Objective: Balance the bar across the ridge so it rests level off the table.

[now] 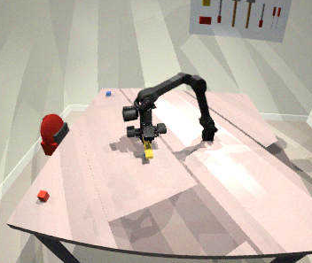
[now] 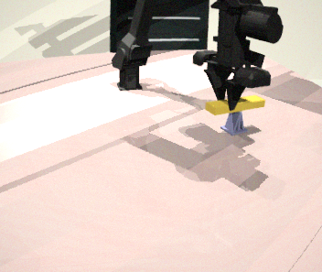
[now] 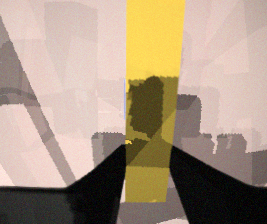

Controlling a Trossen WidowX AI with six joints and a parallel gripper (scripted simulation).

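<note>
Now: gripper tip 30 mm to the right of the bar and 10 mm past it. From my gripper tip the other things lie so: red block 410 mm ahead, 350 mm to the left, 40 mm below; then blue cube 650 mm to the right, 410 mm ahead, 40 mm below.
</note>
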